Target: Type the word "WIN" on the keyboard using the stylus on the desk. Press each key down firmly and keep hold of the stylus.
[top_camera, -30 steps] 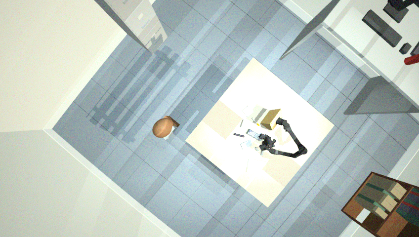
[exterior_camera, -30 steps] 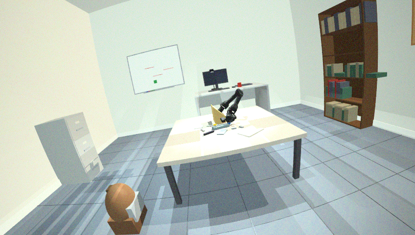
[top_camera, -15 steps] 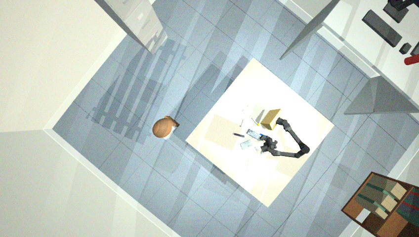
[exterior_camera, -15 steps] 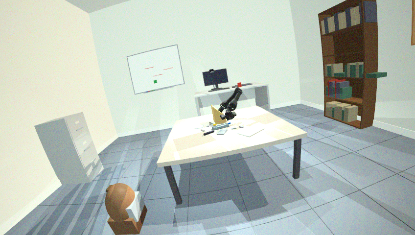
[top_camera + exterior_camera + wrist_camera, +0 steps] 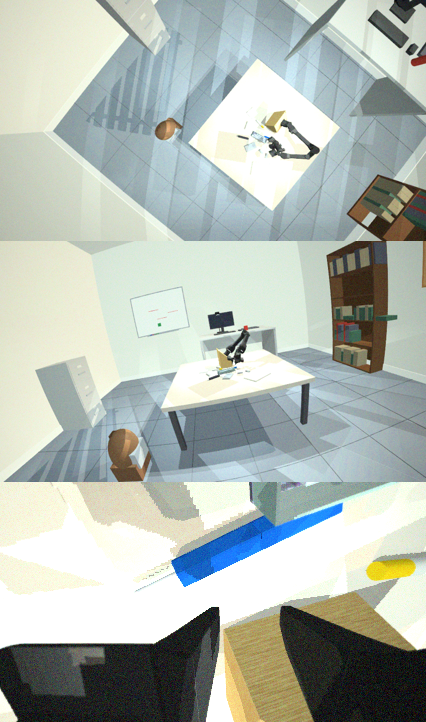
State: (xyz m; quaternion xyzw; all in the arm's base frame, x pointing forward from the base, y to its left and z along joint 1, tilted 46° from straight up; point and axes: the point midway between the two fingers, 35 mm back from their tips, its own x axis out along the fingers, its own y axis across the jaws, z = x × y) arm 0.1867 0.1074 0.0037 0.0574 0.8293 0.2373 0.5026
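My gripper tip is now 3 cm above the blue stylus, 2 cm to the right of it and 1 cm short of it. From my gripper tip the other things lie so: W key: 8 cm ahead, 6 cm to the right, 3 cm below; small block: 20 cm ahead, 4 cm to the left, 4 cm below; yellow-tipped marker: 18 cm to the right, 3 cm below, 3 cm behind.
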